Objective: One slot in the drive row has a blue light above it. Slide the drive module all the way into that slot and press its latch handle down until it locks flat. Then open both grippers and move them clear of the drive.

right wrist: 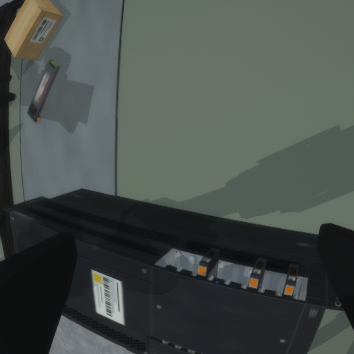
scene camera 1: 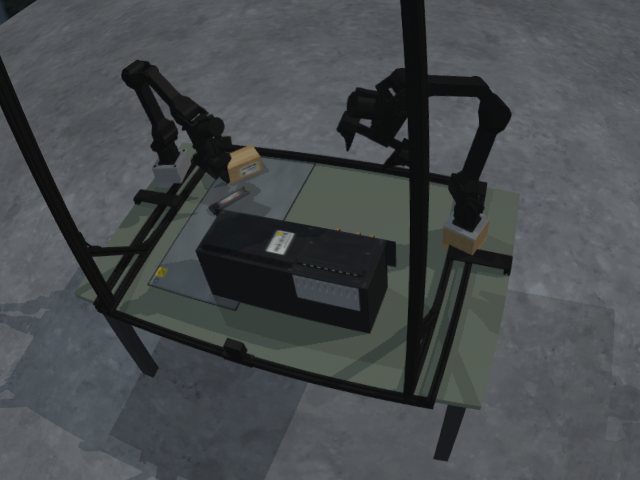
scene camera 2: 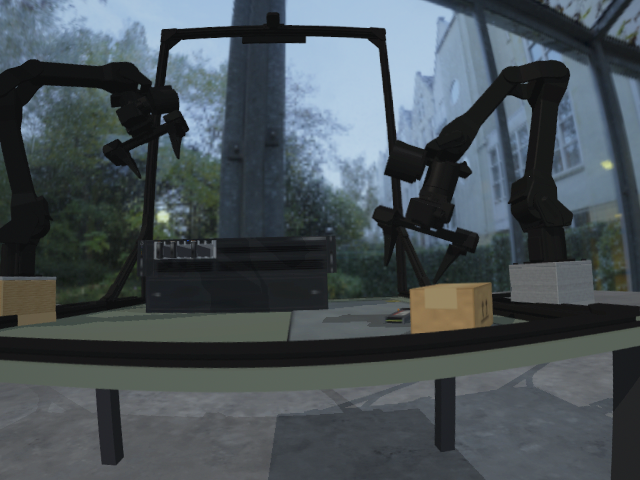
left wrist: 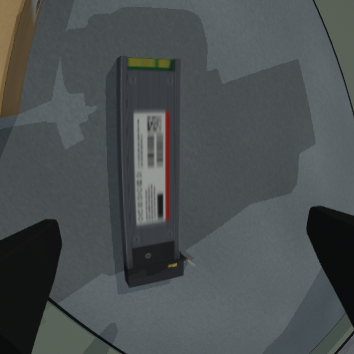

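Pixels of known places: left gripper, fingertip midpoint: (right wrist: 12, 86) (scene camera 1: 222, 180) (scene camera 2: 409, 274) (left wrist: 187, 227); right gripper, fingertip midpoint: (right wrist: 201, 243) (scene camera 1: 365, 158) (scene camera 2: 159, 168); left arm's base, origin of the base link: (scene camera 1: 169, 158) (scene camera 2: 549, 262); right arm's base, origin of the base link: (scene camera 1: 467, 220) (scene camera 2: 17, 276).
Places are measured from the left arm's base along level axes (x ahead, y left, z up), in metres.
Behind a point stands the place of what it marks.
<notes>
The drive module (scene camera 1: 230, 200) @(z -0.075, x 0.250, y -0.119 m) (scene camera 2: 398, 315) @(z -0.075, x 0.270, y -0.082 m) (left wrist: 150, 165) @(z -0.075, x 0.248, y -0.106 m) (right wrist: 44, 91) @(z -0.075, x 0.257, y -0.119 m) lies flat, label up, on the grey mat (scene camera 1: 180, 258) @(z -0.084, x 0.158, y -0.357 m) (left wrist: 250, 40) @(z -0.084, x 0.356, y -0.099 m) (right wrist: 95, 150) @(z -0.084, x 0.376, y -0.255 m). In the left wrist view its green-yellow connector points up and its dark latch end down. My left gripper (scene camera 1: 226, 164) (scene camera 2: 412, 272) @(z -0.008, x 0.234, y -0.104 m) (left wrist: 187, 227) @(z -0.008, x 0.234, y -0.104 m) is open and empty above it. The black drive chassis (scene camera 1: 232, 279) @(z 0.008, x 0.384, y -0.487 m) (scene camera 2: 237, 289) @(z -0.032, x 0.532, y -0.360 m) (right wrist: 225, 320) has a drive row with several orange-tipped handles. A blue light (right wrist: 217, 282) @(z 0.086, x 0.651, y -0.381 m) shows between the first two from the left. My right gripper (scene camera 1: 368, 157) @(z 0.229, x 0.699, y -0.277 m) (scene camera 2: 159, 167) @(z 0.229, x 0.699, y -0.277 m) (right wrist: 201, 243) @(z 0.229, x 0.699, y -0.277 m) is open and empty, high up behind the chassis in scene camera 1.
A cardboard box (scene camera 1: 245, 165) @(z -0.036, x 0.271, y 0.004 m) (scene camera 2: 449, 307) @(z -0.047, x 0.285, y 0.076 m) (left wrist: 12, 55) @(z -0.030, x 0.235, y -0.023 m) (right wrist: 34, 29) @(z -0.036, x 0.278, y 0.008 m) stands close to the module's connector end, beside the left gripper. A black frame post (scene camera 1: 417, 206) @(z 0.512, x 0.842, y -0.727 m) rises in front of the right arm. A black rail (scene camera 2: 248, 353) @(z -0.073, x 0.515, y 0.095 m) runs along the table edge.
</notes>
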